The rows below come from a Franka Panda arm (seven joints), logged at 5 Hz.
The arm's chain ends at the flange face. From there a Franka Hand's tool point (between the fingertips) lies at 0.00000 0.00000 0.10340 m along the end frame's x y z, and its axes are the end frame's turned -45 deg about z.
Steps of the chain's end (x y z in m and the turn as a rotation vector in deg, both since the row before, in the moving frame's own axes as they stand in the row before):
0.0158 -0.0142 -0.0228 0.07 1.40 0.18
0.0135 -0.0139 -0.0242 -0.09 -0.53 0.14
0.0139 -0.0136 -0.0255 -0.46 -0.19 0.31
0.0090 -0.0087 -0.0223 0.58 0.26 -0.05
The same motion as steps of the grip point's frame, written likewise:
0.0231 0.0028 -0.0228 -0.94 1.04 0.18
0.0186 -0.0008 -0.0242 0.31 -0.44 0.14
0.0186 0.0006 -0.0255 -0.19 -0.46 0.31
0.0136 -0.0002 -0.0223 0.23 0.59 -0.05

